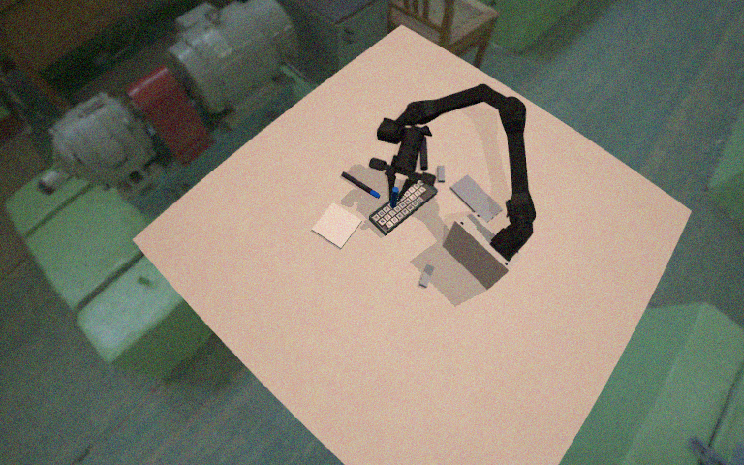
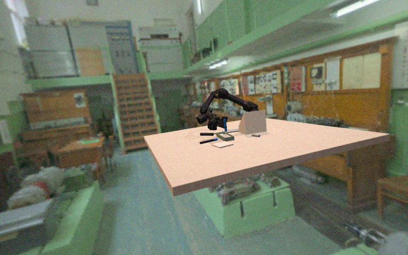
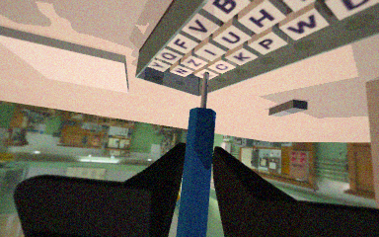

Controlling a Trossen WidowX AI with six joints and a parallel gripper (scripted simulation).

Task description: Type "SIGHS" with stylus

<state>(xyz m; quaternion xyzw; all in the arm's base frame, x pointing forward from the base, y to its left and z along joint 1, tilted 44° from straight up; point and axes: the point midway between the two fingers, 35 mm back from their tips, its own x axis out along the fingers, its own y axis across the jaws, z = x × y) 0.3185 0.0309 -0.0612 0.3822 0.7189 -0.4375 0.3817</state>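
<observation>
Right now the pen is 11 cm ahead of my gripper tip and 8 cm below it. From my gripper tip the other things lie so: stylus tip 5 cm below; then pale square pad 9 cm ahead, 14 cm to the left, 8 cm below; then stylus 1 cm below.
</observation>
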